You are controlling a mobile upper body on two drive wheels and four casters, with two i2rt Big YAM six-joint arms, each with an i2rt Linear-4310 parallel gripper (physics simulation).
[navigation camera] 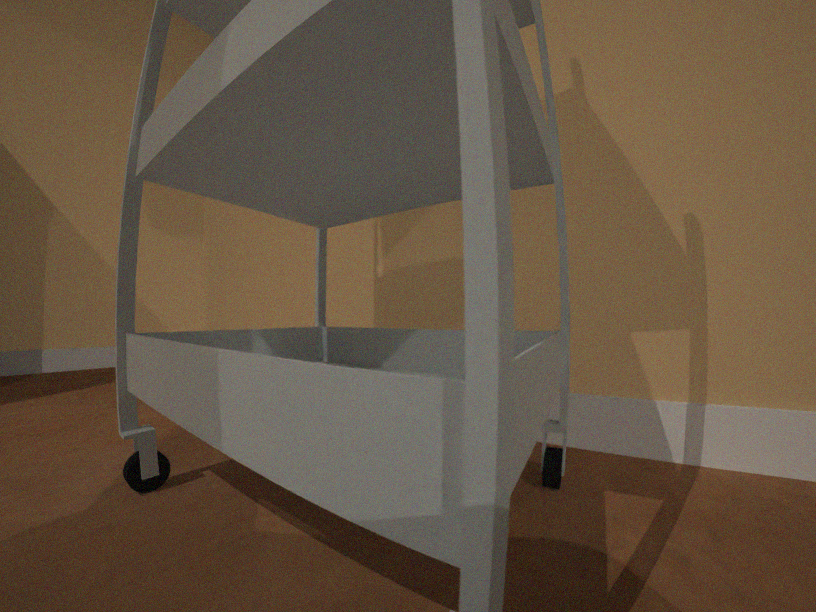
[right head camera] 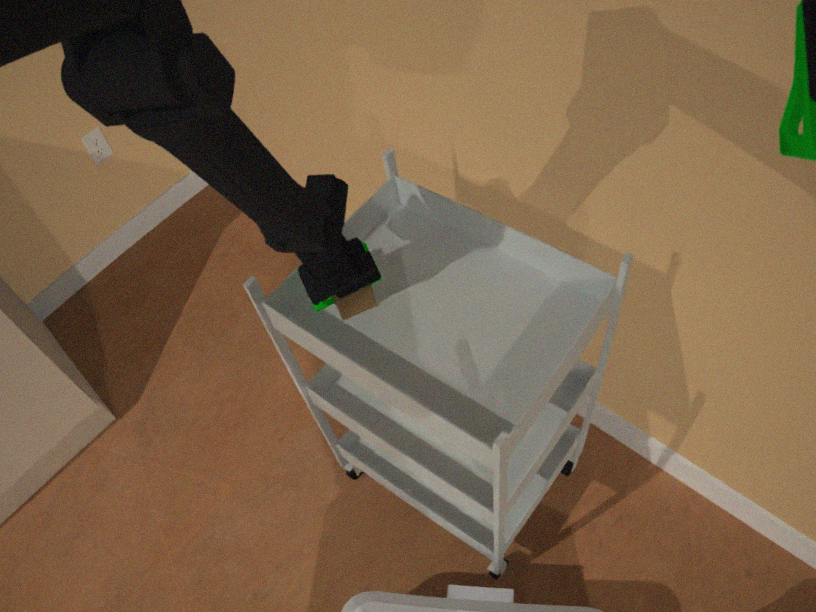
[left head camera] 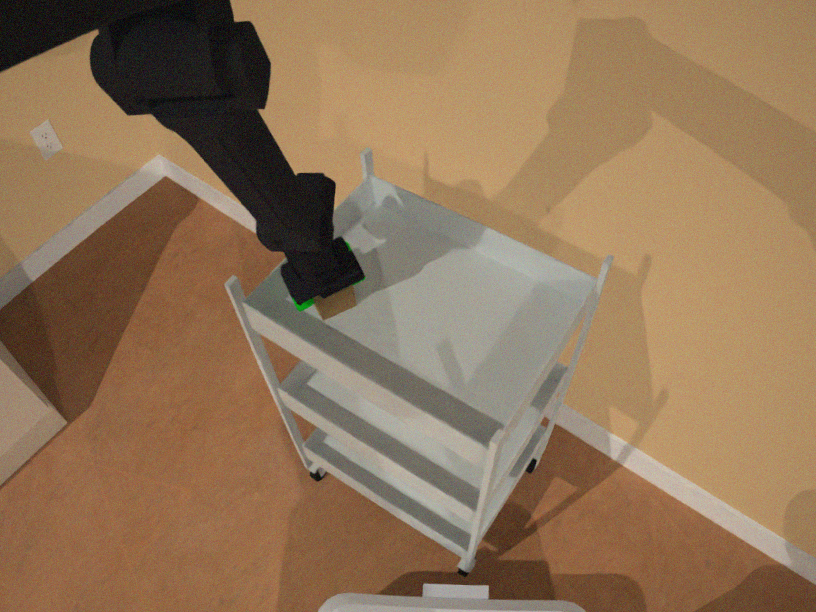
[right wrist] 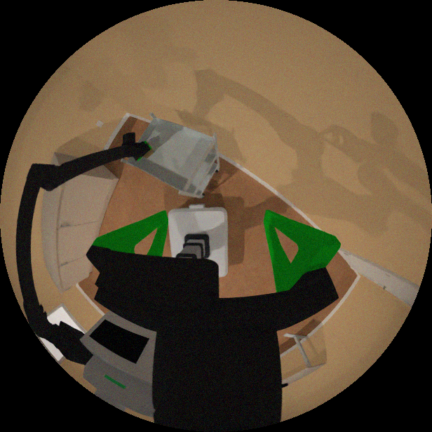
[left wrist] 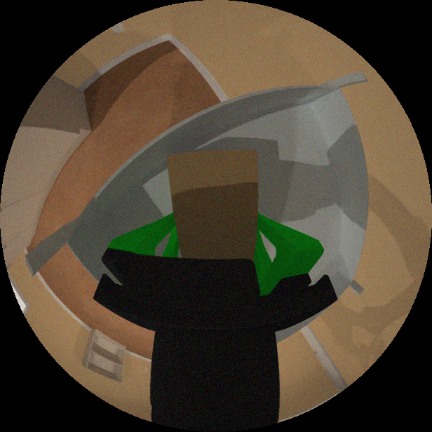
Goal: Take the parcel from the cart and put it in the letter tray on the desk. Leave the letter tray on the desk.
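The parcel, a brown box, is at the near-left corner of the cart's top shelf. My left gripper is shut on it, a green finger against each side. Whether the parcel touches the shelf is hidden. The cart is pale grey with three raised-edge shelves. My right gripper is open and empty, away from the cart; part of it shows at the right head camera's upper right edge. I cannot make out the letter tray or tell which furniture is the desk.
A beige cabinet stands left of the cart. Tan walls with white baseboards rise behind it. The robot's white base is near the cart's front. A grey open-framed object shows at the lower right wrist view.
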